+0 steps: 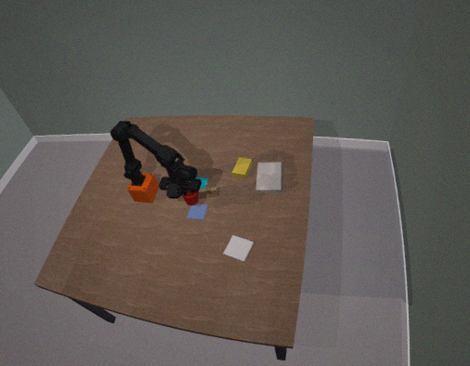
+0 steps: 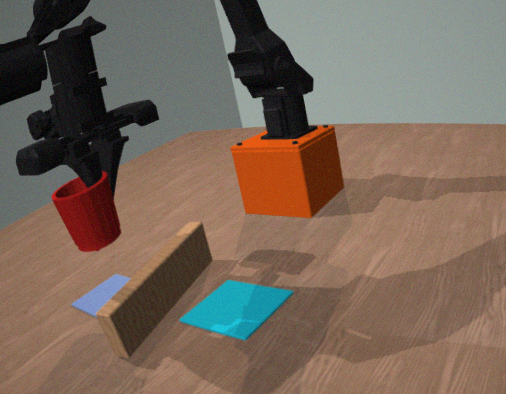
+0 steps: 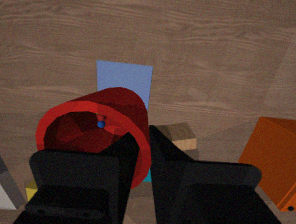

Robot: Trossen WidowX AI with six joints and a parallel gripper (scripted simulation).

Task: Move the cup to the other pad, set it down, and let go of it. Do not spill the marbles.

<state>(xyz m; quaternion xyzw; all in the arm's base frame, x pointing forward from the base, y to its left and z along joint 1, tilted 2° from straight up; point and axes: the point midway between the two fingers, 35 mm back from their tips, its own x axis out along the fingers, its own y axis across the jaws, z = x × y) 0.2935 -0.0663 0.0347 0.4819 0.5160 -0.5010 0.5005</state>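
Right now the wooden wall is 90 mm below my gripper tip, 80 mm to the left of it and 10 mm ahead of it. The rest, counted from my gripper tip: red cup: 30 mm ahead; blue pad: 120 mm below, 40 mm ahead; white tile: 280 mm ahead, 170 mm to the right, 110 mm below.
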